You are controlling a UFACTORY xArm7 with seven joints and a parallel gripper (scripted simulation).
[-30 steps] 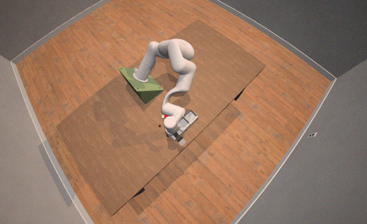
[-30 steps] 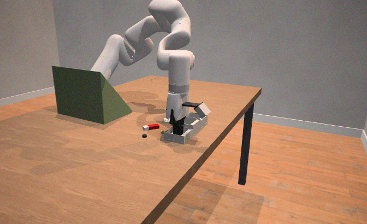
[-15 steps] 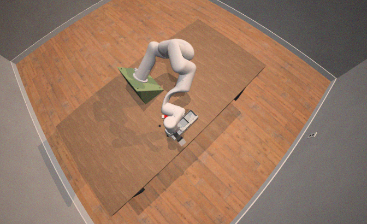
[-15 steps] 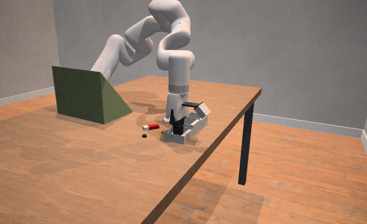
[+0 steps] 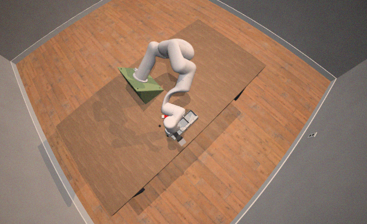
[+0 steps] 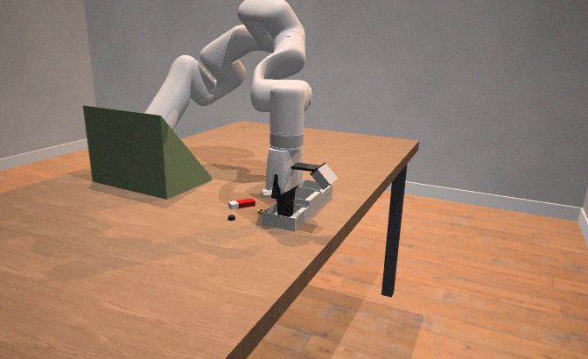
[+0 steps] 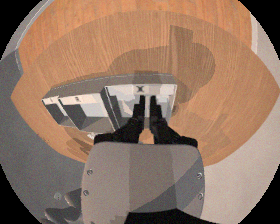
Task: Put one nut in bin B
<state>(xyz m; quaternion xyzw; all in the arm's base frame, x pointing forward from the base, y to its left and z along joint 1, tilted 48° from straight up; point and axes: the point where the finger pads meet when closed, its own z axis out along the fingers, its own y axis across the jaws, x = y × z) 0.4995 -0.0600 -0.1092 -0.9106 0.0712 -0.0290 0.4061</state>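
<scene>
Now: hand 80 mm past the yellow nut, 30 mm to the right of it and 30 mm above it. Also, from my hand: white die 120 mm behind, 160 mm to the left, 30 mm below.
</scene>
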